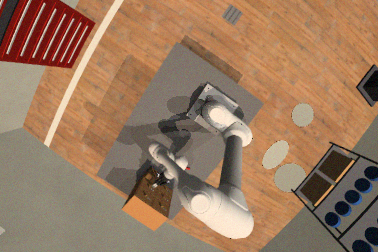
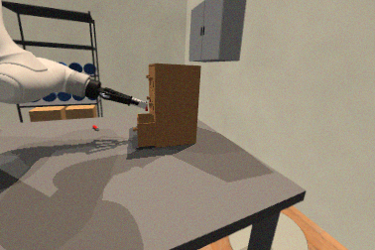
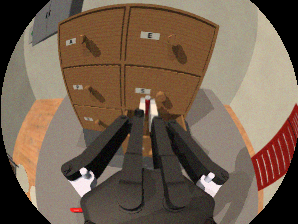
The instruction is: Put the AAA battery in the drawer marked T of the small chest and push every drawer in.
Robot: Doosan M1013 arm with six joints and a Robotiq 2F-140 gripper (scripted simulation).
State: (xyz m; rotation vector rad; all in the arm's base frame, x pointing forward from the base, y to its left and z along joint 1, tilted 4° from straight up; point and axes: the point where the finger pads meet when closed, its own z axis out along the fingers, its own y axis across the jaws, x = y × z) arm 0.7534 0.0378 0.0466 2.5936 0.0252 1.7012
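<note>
Now: hand 70 mm short of the drawer, 30 mm to the left of it and 130 mm above it. Round my hand: red AAA battery: 30 mm ahead, 10 mm below.
</note>
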